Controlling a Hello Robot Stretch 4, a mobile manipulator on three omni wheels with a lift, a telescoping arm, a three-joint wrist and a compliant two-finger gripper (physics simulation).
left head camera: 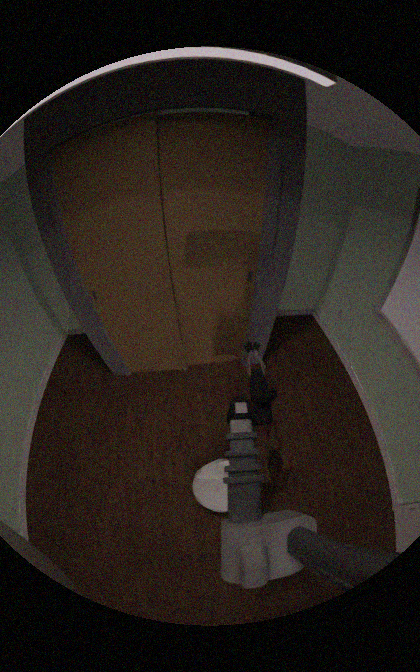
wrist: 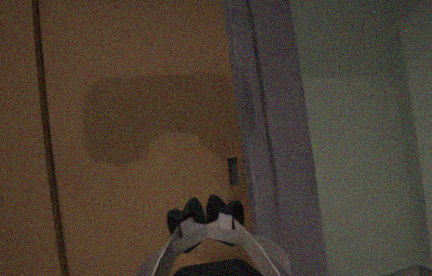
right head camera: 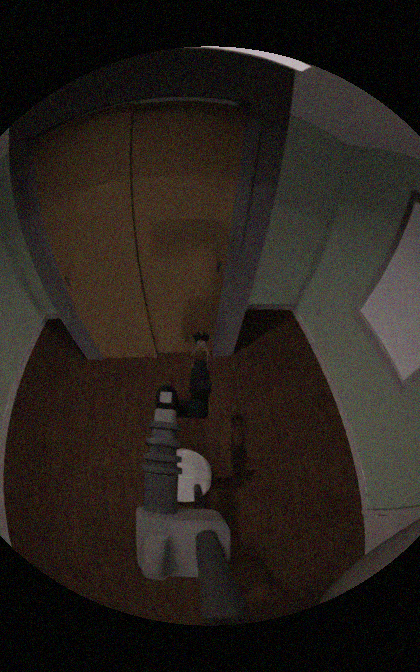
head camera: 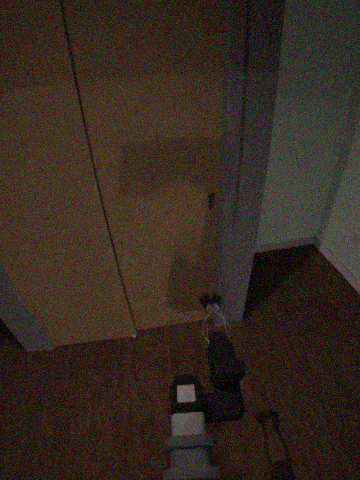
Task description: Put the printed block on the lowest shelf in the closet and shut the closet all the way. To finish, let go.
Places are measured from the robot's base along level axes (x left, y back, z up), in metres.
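Pixels of known places: gripper, between the fingertips: (wrist: pixel 205 212) (head camera: pixel 209 293).
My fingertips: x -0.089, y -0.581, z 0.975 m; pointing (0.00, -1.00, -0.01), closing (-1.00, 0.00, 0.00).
Note:
Ahead of a thing's pixels: the offset from my fingertips to its middle. "*": to the spot under its first point.
The closet has two orange-brown doors. The left door (head camera: pixel 45 200) (left head camera: pixel 115 240) (right head camera: pixel 90 240) (wrist: pixel 20 150) and right door @[* dy -0.587, dx +0.211, dz -0.091 m] (head camera: pixel 150 220) (left head camera: pixel 215 290) (right head camera: pixel 180 280) (wrist: pixel 120 200) cover the front, with a thin dark seam between them. A small dark recessed handle @[* dy -0.635, dx -0.104, dz -0.026 m] (head camera: pixel 211 200) (left head camera: pixel 249 275) (right head camera: pixel 219 266) (wrist: pixel 232 171) is by the right door's outer edge. My gripper (head camera: pixel 210 300) (left head camera: pixel 252 346) (right head camera: pixel 201 336) (wrist: pixel 205 212) is shut, its pads together with nothing visible between them. It is low in front of the right door, near the right post. The printed block does not show; the shelves are hidden.
The grey closet frame's right post (head camera: pixel 245 165) (left head camera: pixel 280 240) (right head camera: pixel 250 240) (wrist: pixel 285 150) stands close to my gripper. Green walls (left head camera: pixel 335 230) (right head camera: pixel 310 235) stand on both sides. My round white base (left head camera: pixel 210 487) (right head camera: pixel 195 470) is below the arm on the brown floor (left head camera: pixel 125 475) (right head camera: pixel 85 450).

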